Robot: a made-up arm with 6 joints. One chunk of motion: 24 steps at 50 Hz.
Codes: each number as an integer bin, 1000 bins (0 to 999) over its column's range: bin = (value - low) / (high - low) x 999, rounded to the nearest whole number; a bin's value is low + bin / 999 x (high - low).
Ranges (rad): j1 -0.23..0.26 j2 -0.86..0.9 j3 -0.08..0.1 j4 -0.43..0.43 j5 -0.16..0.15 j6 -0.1..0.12
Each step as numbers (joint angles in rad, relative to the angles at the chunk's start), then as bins.
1 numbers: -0.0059 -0.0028 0.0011 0.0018 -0.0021 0.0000
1 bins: 457 487 450 502 509 454
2 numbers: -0.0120 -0.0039 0.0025 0.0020 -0.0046 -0.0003
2 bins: 444 486 458 502 501 453
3 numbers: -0.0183 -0.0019 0.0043 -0.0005 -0.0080 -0.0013
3 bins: 432 487 468 499 490 448
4 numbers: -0.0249 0.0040 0.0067 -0.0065 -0.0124 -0.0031
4 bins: 418 490 481 492 476 440
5 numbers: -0.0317 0.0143 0.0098 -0.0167 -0.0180 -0.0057
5 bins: 404 496 498 480 458 428
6 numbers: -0.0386 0.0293 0.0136 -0.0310 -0.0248 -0.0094
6 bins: 390 505 519 463 436 411
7 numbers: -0.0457 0.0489 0.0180 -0.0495 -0.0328 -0.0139
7 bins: 376 516 544 442 410 391
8 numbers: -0.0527 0.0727 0.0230 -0.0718 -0.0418 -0.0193
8 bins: 361 529 572 416 381 366
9 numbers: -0.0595 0.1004 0.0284 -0.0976 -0.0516 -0.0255
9 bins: 348 545 602 386 349 338
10 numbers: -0.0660 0.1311 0.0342 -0.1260 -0.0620 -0.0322
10 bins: 334 563 634 353 316 308
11 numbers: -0.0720 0.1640 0.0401 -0.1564 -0.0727 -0.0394
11 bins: 322 581 667 318 281 275
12 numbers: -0.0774 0.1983 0.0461 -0.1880 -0.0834 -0.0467
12 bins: 311 601 700 281 247 242
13 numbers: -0.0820 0.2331 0.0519 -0.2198 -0.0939 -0.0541
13 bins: 302 620 732 244 213 208
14 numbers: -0.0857 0.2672 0.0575 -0.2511 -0.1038 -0.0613
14 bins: 294 640 763 208 181 176
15 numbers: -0.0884 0.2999 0.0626 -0.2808 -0.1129 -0.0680
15 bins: 289 658 791 173 152 145
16 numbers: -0.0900 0.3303 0.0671 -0.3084 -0.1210 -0.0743
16 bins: 285 676 816 141 126 117
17 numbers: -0.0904 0.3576 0.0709 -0.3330 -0.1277 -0.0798
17 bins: 285 691 837 113 104 92
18 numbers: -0.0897 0.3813 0.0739 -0.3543 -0.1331 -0.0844
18 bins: 286 705 854 88 87 71
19 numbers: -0.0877 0.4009 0.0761 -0.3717 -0.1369 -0.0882
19 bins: 290 716 866 68 74 54
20 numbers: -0.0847 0.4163 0.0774 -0.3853 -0.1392 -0.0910
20 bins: 296 724 874 52 67 41
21 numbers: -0.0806 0.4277 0.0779 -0.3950 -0.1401 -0.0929
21 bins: 305 731 876 41 64 32
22 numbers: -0.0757 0.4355 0.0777 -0.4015 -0.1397 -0.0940
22 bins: 315 735 875 33 65 27
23 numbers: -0.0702 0.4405 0.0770 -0.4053 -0.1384 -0.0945
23 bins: 326 738 871 29 70 25
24 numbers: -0.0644 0.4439 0.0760 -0.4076 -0.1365 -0.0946
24 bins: 338 740 866 26 76 25
